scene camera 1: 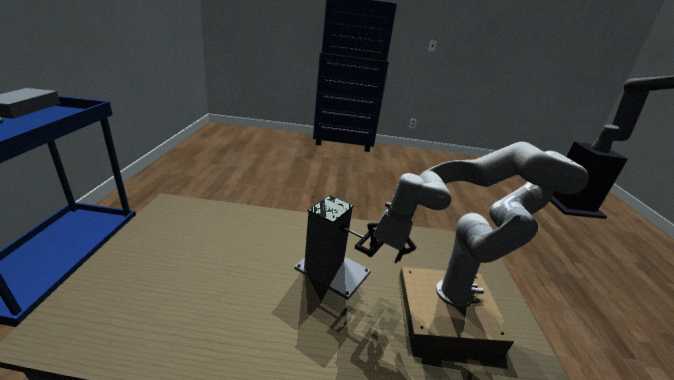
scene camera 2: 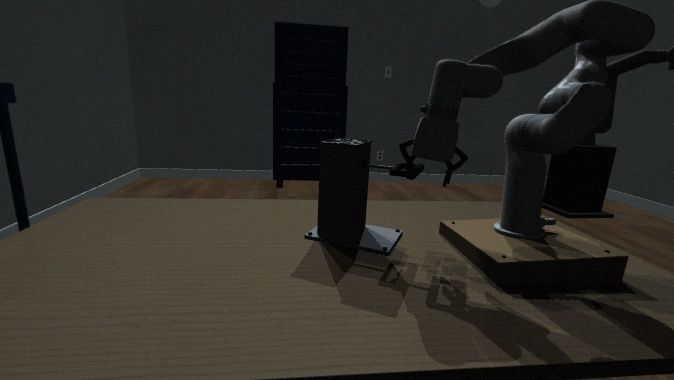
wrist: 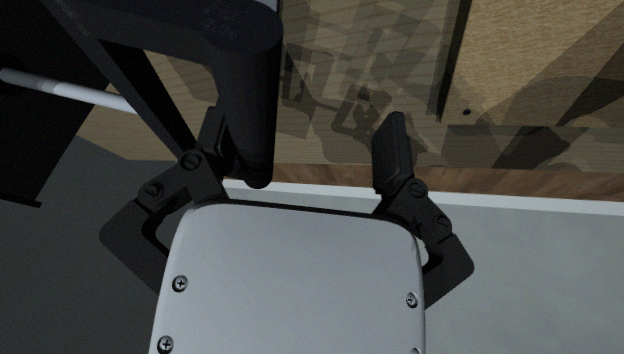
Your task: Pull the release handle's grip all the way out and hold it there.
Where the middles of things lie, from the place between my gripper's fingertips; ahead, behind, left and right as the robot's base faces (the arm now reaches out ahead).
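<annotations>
Base plate (scene camera 2: pixel 372 238): my hand 0.15 m short of it, 0.1 m to the left of it, 0.18 m above it.
</annotations>
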